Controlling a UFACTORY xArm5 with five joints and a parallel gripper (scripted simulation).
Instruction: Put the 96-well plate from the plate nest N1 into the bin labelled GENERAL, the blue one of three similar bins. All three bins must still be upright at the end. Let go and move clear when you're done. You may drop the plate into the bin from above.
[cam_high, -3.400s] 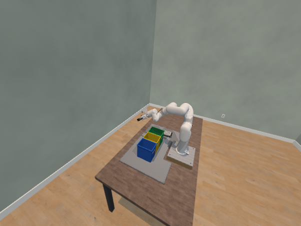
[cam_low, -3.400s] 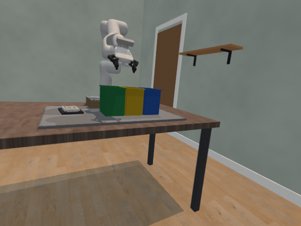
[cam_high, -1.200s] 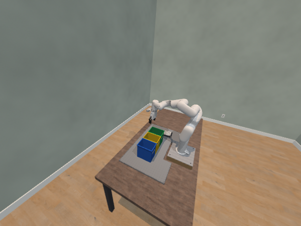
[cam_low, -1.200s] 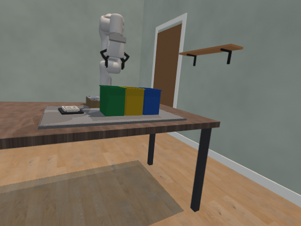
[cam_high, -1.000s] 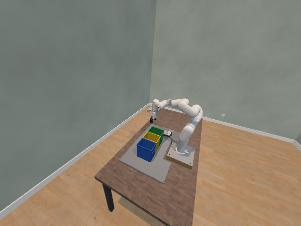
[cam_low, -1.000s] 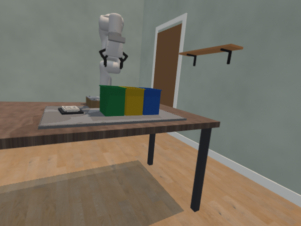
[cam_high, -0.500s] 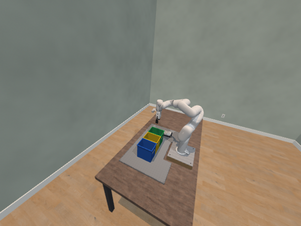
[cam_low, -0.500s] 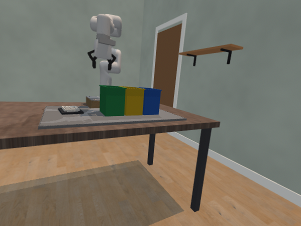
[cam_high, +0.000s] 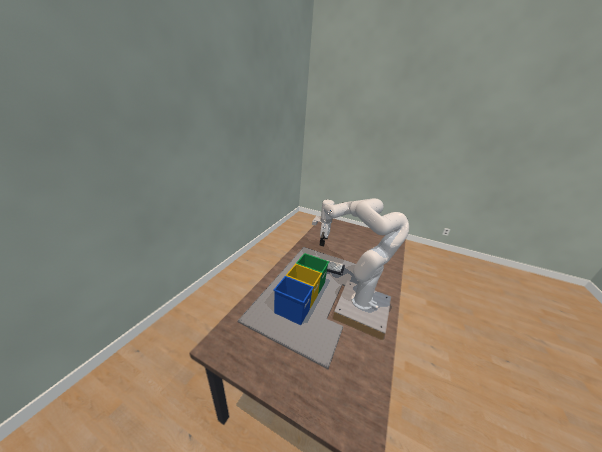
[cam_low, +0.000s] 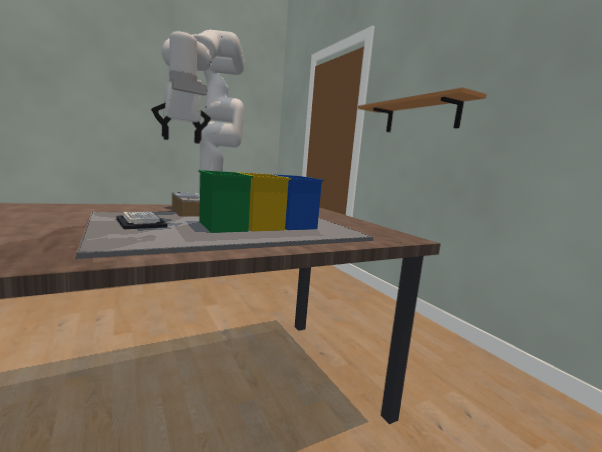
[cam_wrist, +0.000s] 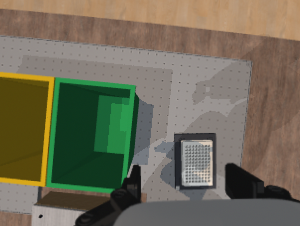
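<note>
Right now my hand is 5 cm past the white 96-well plate, 12 cm to the left of it and 26 cm above it. From my hand the other things lie so: plate nest N1: 5 cm behind, 12 cm to the right, 27 cm below; then yellow bin: 2 cm behind, 26 cm to the left, 19 cm below; then green bin: 13 cm to the left, 19 cm below.
</note>
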